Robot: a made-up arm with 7 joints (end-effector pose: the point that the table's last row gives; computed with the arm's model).
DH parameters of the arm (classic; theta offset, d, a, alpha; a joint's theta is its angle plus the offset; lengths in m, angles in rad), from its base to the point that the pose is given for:
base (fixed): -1.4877 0 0.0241 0
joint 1: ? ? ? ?
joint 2: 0 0.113 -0.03 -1.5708
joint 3: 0 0.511 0.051 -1.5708
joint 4: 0 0.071 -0.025 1.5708
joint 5: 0 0.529 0.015 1.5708
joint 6: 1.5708 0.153 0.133 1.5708
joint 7: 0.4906 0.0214 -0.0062 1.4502
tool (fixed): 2.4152 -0.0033 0 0
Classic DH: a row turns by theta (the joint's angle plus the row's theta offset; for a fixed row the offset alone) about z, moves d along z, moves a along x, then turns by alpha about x.
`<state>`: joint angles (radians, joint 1 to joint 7).
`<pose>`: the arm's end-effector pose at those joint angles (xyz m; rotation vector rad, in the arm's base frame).
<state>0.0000 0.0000 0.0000 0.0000 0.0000 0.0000 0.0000</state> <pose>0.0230 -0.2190 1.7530 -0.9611 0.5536 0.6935</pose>
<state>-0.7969 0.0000 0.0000 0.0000 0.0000 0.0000 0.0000</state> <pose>-0.1228 -0.1753 1.7530 -0.6559 0.8632 -0.0224</pose>
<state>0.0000 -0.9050 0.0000 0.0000 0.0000 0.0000 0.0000</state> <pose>0.9277 -0.2190 1.2820 -0.6048 1.3405 1.1250</pose>
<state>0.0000 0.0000 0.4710 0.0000 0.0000 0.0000 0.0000</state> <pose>0.0534 -0.1819 1.7530 -1.1036 0.3258 1.1127</pose>
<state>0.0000 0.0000 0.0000 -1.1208 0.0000 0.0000 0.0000</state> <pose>-0.5730 -0.2190 1.3928 -1.1760 -0.4356 0.0761</pose>
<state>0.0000 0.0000 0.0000 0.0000 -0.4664 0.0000 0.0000</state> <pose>-0.0496 -0.2188 1.7530 -0.7918 0.7462 0.2750</pose>
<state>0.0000 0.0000 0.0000 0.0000 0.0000 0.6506 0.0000</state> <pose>-0.0576 -0.2190 1.7400 -1.1157 -0.0205 0.3448</pose>
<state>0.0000 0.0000 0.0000 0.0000 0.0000 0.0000 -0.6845</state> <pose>0.0230 -0.2234 1.7545 -1.5953 0.8140 0.5045</pose>
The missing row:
joint 1: 1.4877 0.587 -0.011 1.5708
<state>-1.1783 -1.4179 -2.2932 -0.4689 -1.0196 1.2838 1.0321</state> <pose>0.4907 -0.8650 0.4405 2.0018 -2.1115 0.3660</pose>
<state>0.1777 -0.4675 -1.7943 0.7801 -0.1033 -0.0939 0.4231</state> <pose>0.3291 -0.5719 1.5547 0.5340 1.3670 -0.7459</pose>
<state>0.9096 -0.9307 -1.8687 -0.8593 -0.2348 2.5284 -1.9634</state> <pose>0.1361 0.5659 0.9846 0.3019 1.5066 2.6142</pose>
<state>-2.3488 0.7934 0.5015 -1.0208 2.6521 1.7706 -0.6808</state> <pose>0.5635 0.7292 0.9537 -2.0717 -0.3547 1.2314</pose>
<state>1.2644 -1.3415 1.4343 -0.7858 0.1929 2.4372 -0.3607</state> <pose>0.6486 0.5542 0.7400 0.4926 -0.1662 0.4836</pose>
